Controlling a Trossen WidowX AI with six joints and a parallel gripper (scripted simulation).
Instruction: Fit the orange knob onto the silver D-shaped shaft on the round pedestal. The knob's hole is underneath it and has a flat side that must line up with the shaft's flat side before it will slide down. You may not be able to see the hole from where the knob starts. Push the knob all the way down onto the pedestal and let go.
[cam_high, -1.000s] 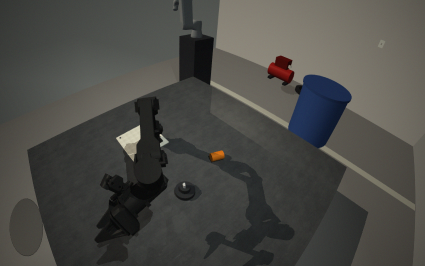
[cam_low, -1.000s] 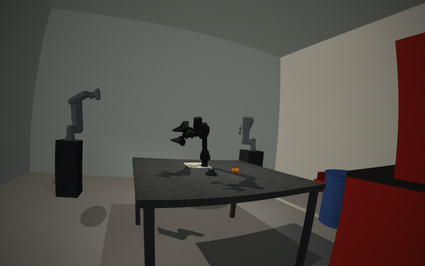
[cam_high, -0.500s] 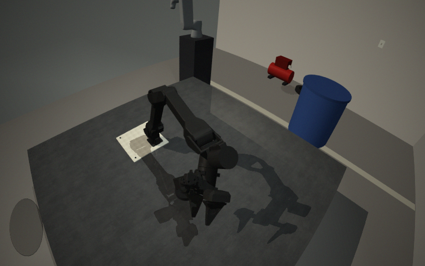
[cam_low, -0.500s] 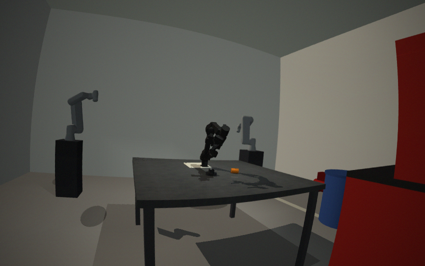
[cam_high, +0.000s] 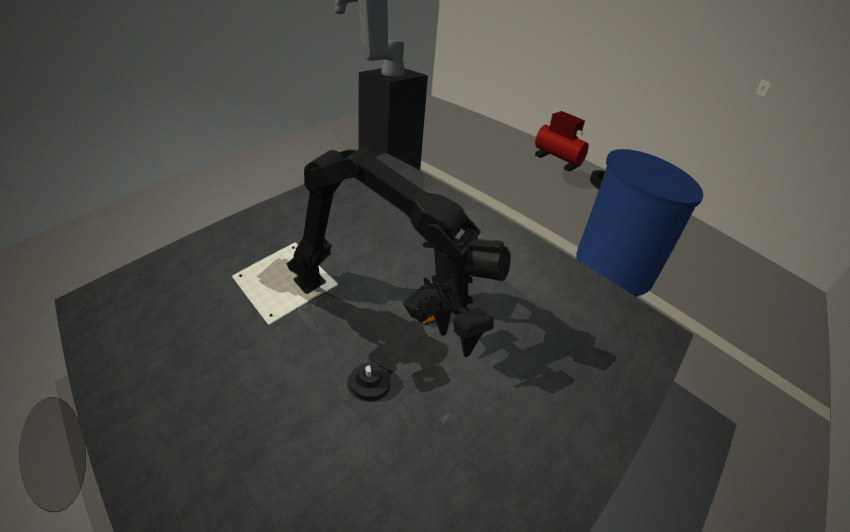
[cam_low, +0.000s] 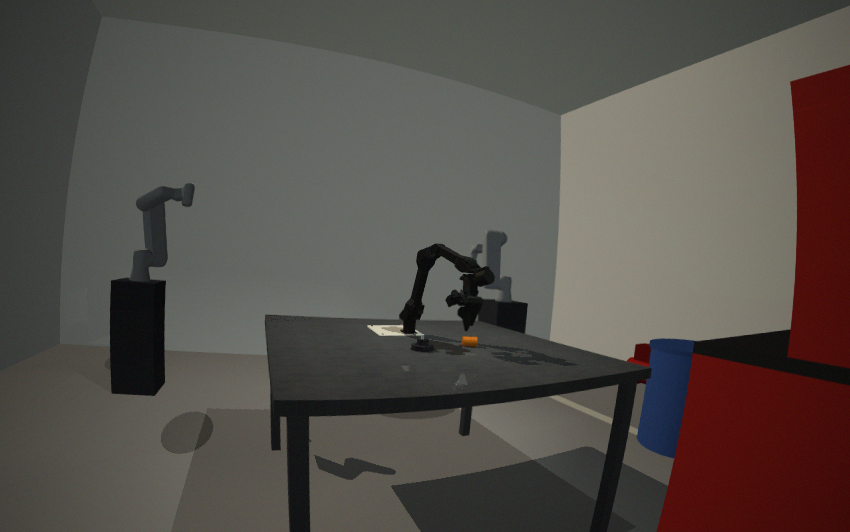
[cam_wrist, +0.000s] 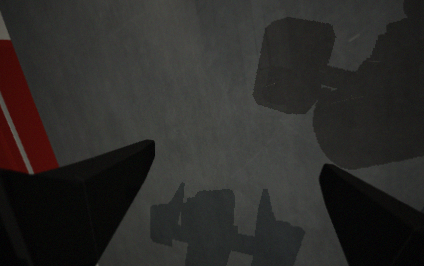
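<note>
Now: the orange knob 14 cm behind my gripper tip, 8 cm below it and 7 cm to the left of it. Also, from my gripper tip: round black pedestal 15 cm to the right, 9 cm behind, 7 cm below.
</note>
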